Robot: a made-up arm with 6 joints.
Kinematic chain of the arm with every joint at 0, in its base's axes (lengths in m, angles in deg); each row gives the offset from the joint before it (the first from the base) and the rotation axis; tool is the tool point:
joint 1: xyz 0 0 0.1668 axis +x
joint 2: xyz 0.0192 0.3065 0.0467 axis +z
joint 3: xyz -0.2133 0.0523 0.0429 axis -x
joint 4: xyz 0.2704 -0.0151 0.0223 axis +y
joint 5: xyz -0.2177 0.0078 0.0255 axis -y
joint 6: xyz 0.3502 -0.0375 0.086 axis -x
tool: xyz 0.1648 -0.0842 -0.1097
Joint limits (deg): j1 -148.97..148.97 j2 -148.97..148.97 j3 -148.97..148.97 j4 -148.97..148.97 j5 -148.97..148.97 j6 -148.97..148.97
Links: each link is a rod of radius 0.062 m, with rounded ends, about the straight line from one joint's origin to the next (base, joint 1, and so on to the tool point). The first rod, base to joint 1, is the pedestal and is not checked.
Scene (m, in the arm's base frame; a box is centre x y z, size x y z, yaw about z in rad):
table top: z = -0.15
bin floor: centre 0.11 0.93 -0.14 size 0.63 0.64 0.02 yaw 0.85
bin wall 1: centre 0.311 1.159 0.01 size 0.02 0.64 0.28 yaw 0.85
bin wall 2: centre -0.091 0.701 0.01 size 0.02 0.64 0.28 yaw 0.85
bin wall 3: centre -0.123 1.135 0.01 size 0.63 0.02 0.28 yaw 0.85
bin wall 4: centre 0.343 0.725 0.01 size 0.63 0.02 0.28 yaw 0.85
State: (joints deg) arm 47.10 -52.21 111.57 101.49 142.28 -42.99
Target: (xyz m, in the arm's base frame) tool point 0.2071 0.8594 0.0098
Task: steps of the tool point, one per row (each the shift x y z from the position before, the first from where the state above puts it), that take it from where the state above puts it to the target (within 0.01 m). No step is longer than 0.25 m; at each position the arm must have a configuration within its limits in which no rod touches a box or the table.
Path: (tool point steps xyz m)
1: -0.0445 0.2314 0.0581
2: -0.1258 0.2039 0.0365
3: -0.1893 0.1488 0.0119
4: -0.2274 0.0756 -0.0107
5: 0.0000 0.0185 -0.1792
6: -0.0001 -0.0185 -0.1781

